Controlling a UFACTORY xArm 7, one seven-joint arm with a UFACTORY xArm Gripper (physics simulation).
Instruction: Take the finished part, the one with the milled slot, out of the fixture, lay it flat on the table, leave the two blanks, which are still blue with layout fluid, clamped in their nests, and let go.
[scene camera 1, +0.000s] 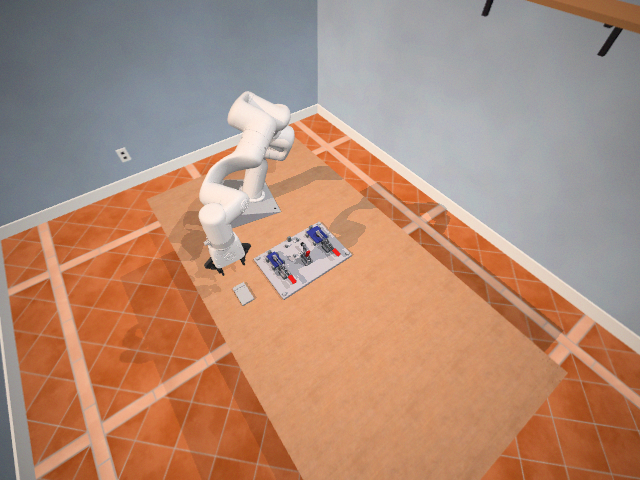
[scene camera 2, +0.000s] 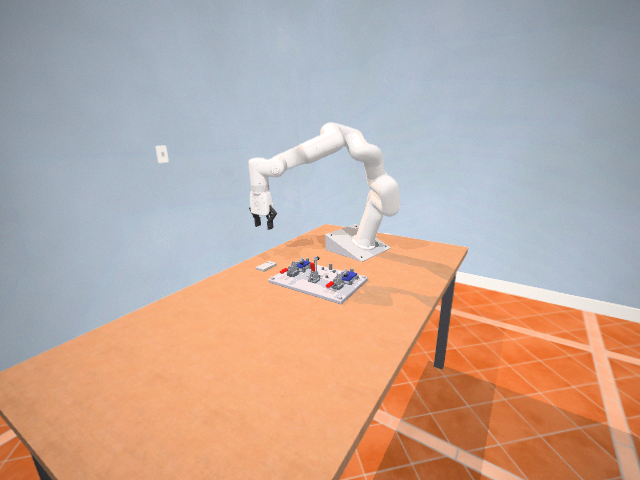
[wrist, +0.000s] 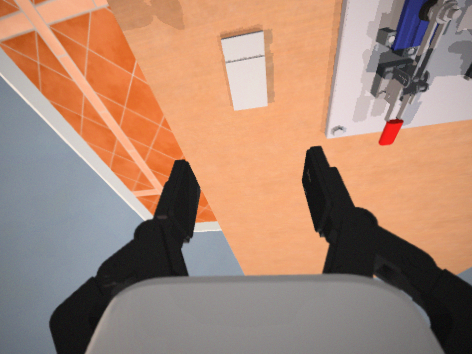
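Seen in the pictures: gripper, fingertip midpoint: (scene camera 1: 232, 267) (scene camera 2: 264, 227) (wrist: 247, 169); arm's base, origin of the base link: (scene camera 1: 251, 194) (scene camera 2: 363, 242).
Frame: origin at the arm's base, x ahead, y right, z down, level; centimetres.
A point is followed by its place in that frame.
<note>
The finished part (scene camera 1: 244, 294) @(y 22.7, x 48.1, z 2.8 cm) (scene camera 2: 266, 266) @(y 21.6, x 48.2, z 2.8 cm) (wrist: 248, 82) @(y 22.8, x 48.0, z 2.8 cm), a light grey block with a thin slot line across it, lies flat on the table beside the fixture (scene camera 1: 311, 273) @(y -4.7, x 52.7, z 2.3 cm) (scene camera 2: 302, 287) @(y -6.3, x 53.9, z 2.3 cm) (wrist: 352, 100) @(y 8.4, x 50.9, z 2.3 cm). My gripper (scene camera 1: 232, 267) @(y 22.9, x 46.8, z -15.4 cm) (scene camera 2: 263, 226) @(y 22.9, x 46.8, z -15.4 cm) (wrist: 247, 169) @(y 22.9, x 46.8, z -15.4 cm) is open and empty, high above the table and apart from the part. One blue blank (scene camera 1: 275, 259) (scene camera 2: 303, 264) @(y 4.5, x 41.5, z -0.5 cm) (wrist: 411, 22) @(y 6.9, x 42.1, z -0.3 cm) sits in the nest nearer the part, under a clamp. The other blue blank (scene camera 1: 316, 235) @(y -15.3, x 37.8, z 0.2 cm) (scene camera 2: 349, 275) @(y -17.0, x 36.9, z 0.2 cm) sits in the far nest, also at a clamp. The middle nest holds no blue blank, and its clamp handle (scene camera 1: 307, 253) @(y -5.5, x 48.1, z -5.7 cm) (scene camera 2: 312, 266) @(y -6.4, x 47.7, z -4.7 cm) stands up.
The two outer clamps' red handles (scene camera 1: 292, 279) @(y 4.2, x 54.0, z -2.3 cm) (scene camera 1: 336, 252) @(y -17.5, x 51.1, z -1.8 cm) point outward, low over the fixture's edge. The arm's grey base plate (scene camera 1: 266, 206) @(y -3.4, x 9.8, z 1.4 cm) (scene camera 2: 341, 245) @(y 4.8, x 12.8, z -1.1 cm) stands behind the fixture. The table's long edge (scene camera 1: 222, 335) @(y 35.6, x 59.2, z 3.8 cm) runs near the part.
</note>
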